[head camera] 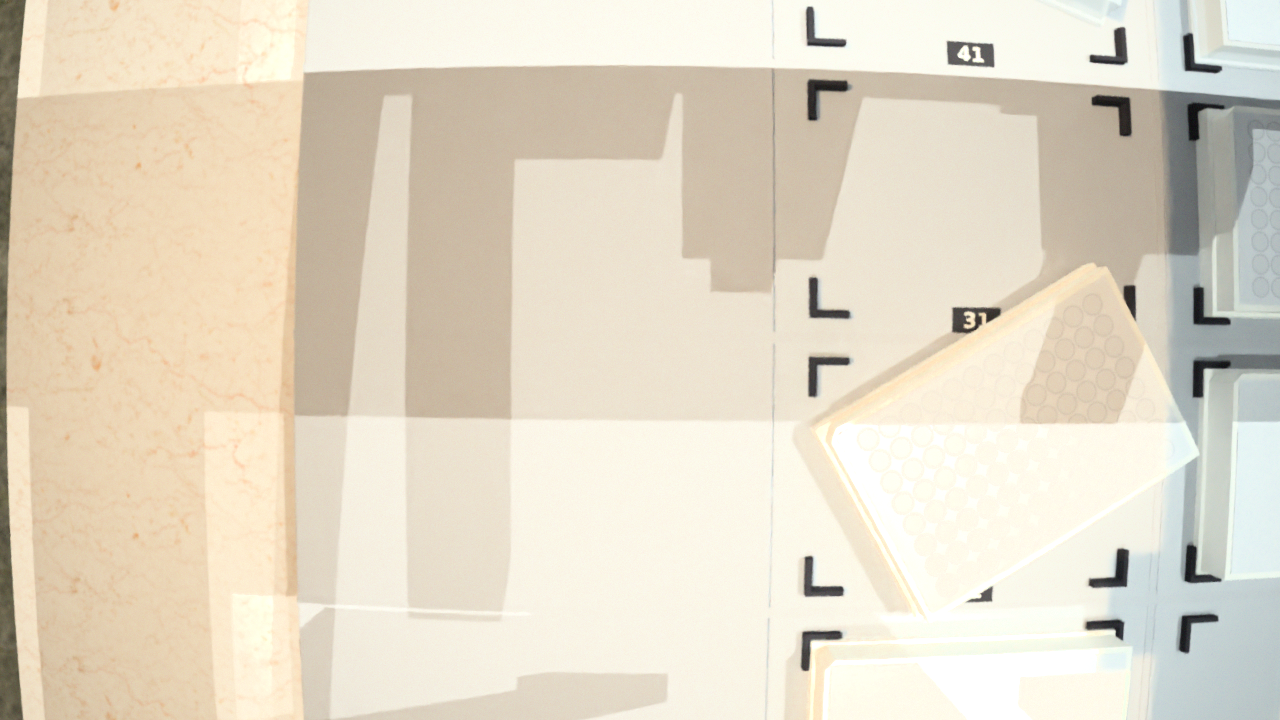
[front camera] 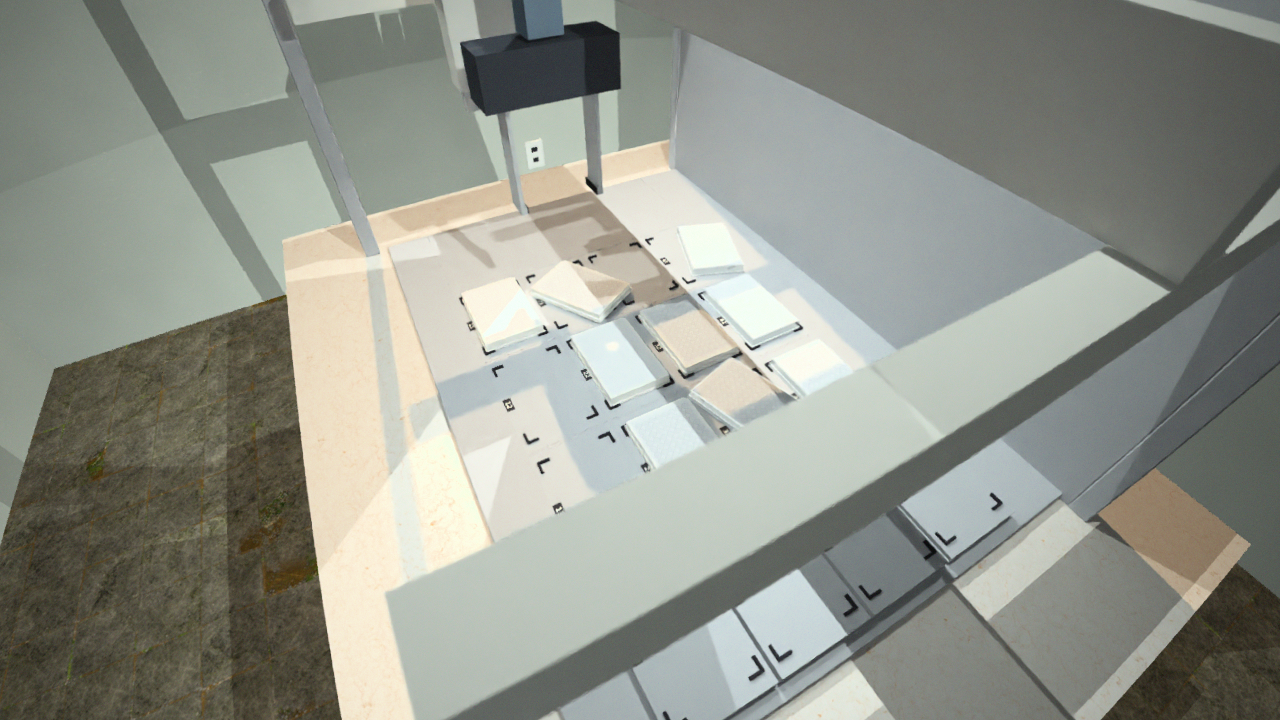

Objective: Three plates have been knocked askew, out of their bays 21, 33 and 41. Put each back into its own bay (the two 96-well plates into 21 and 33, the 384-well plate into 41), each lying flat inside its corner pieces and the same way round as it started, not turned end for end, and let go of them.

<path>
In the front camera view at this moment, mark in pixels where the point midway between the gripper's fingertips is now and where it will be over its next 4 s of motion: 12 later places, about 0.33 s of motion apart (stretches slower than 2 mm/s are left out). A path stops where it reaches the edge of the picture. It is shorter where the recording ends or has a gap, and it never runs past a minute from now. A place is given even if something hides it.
The gripper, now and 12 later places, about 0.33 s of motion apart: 558,198; 556,205; 564,237; 578,255; 585,240; 577,206; 571,200; 572,209; 573,219; 574,229; 574,239; 576,249; 577,259
</path>
